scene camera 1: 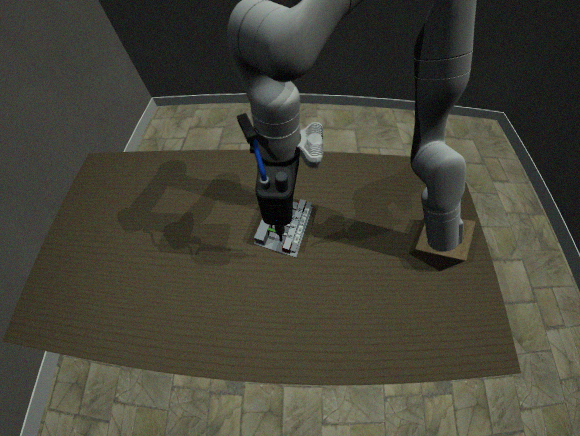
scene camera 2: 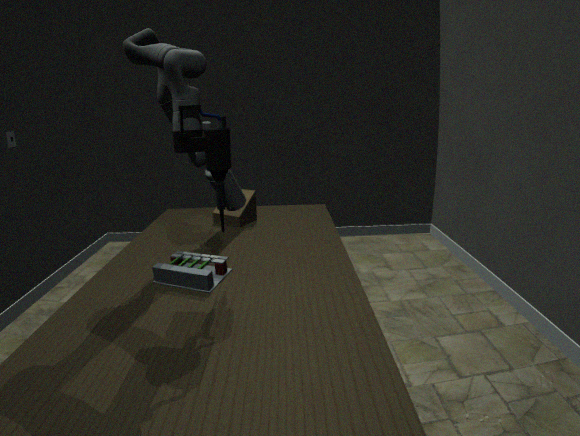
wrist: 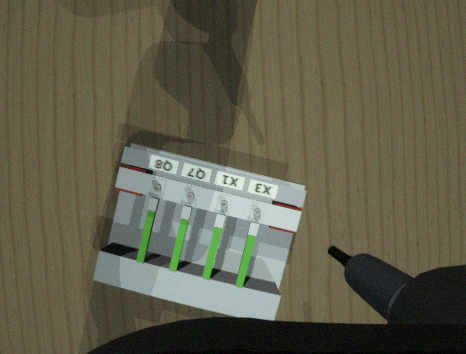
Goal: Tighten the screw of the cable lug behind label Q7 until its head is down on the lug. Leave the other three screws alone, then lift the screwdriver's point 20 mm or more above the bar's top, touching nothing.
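Frame: origin at the arm's base, x ahead, y left, z up, level; millimetres.
Seen in the pictures: hand at its tool point: [scene camera 1: 281,240] [scene camera 2: 223,232] [wrist: 331,250]; arm's base at its link origin: [scene camera 1: 442,238] [scene camera 2: 236,202].
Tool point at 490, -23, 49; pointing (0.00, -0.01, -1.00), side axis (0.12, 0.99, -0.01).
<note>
Offsets run from my tool point to a thing's top centre, as dx, dy, dz. "pt": to the spot under its first point. Level surfaces: height alone.
The terminal block @(-13, -103, -83) [scene camera 1: 260,235] [scene camera 2: 182,277] [wrist: 187,295] lies on the table, with four green cables ending in lugs on the pale bar @(pt -14, -19, -91) [wrist: 285,220]. In the wrist view, label Q7 @(-72, -94, -90) [wrist: 196,173] is upside down, second from the left. Its lug screw @(-52, -103, -83) [wrist: 190,195] is beside it; how high its head stands is too small to tell. The other screws are Q8 @(-65, -132, -83) [wrist: 156,187], X1 @(-39, -74, -82) [wrist: 223,203] and X3 @(-27, -44, -84) [wrist: 257,213]. My screwdriver @(+0, +0, +64) [scene camera 1: 281,240] [scene camera 2: 223,231] [wrist: 332,249] points down, its tip well above the block and apart from it, right of the X3 end in the wrist view. It has no fingers.
The arm's base stands on a wooden wedge block [scene camera 1: 422,240] [scene camera 2: 252,209] at one end of the wooden table @(dz -133) [scene camera 1: 300,320] [scene camera 2: 300,310]. The block's end wall [scene camera 2: 170,275] rises at the cables' far ends from the bar. Arm shadows cross the table.
</note>
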